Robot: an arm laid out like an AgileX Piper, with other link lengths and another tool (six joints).
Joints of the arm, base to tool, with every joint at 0 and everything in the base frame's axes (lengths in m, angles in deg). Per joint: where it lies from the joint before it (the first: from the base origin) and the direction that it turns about. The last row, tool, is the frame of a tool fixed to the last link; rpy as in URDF.
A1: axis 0 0 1 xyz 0 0 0.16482
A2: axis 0 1 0 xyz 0 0 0
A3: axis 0 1 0 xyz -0.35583 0 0.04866
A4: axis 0.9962 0 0.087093 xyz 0.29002 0 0.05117
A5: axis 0 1 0 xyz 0 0 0
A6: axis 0.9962 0 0.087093 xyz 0.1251 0 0.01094
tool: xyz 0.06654 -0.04 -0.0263 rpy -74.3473 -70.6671 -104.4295
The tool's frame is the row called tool.
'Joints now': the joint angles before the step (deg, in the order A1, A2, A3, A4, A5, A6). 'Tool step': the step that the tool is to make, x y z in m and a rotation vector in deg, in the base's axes. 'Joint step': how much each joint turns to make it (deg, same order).
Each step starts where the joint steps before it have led.
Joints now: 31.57 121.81 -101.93 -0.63 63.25 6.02
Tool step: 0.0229 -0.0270 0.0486 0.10 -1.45 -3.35
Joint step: -3.55 0.01 -9.40 -0.57 8.09 -0.24
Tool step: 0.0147 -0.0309 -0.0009 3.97 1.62 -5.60
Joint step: -5.22 0.51 -1.22 4.30 0.46 0.00
